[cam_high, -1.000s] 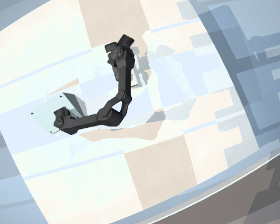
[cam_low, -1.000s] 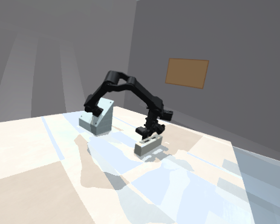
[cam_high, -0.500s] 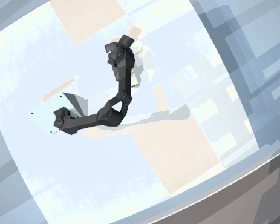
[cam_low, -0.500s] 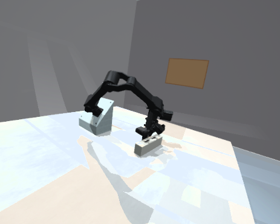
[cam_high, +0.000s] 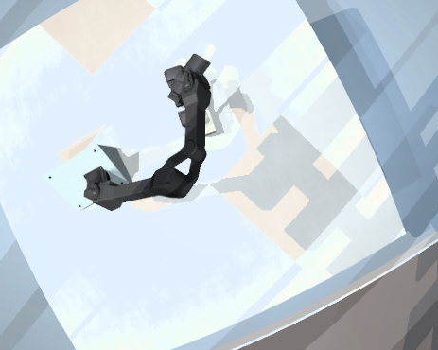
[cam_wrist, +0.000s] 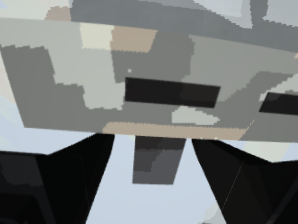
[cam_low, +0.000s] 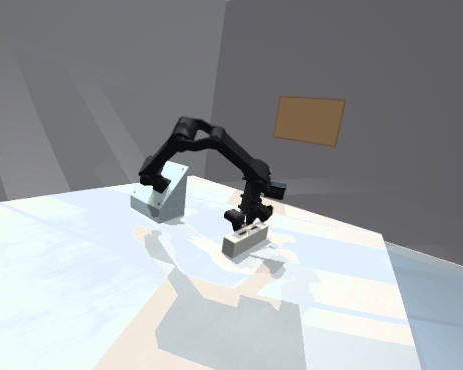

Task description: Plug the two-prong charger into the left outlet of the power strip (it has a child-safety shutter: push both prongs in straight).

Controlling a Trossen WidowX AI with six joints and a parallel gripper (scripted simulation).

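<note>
The black two-prong charger is 2 cm ahead of my gripper tip and 1 cm above it.
</note>
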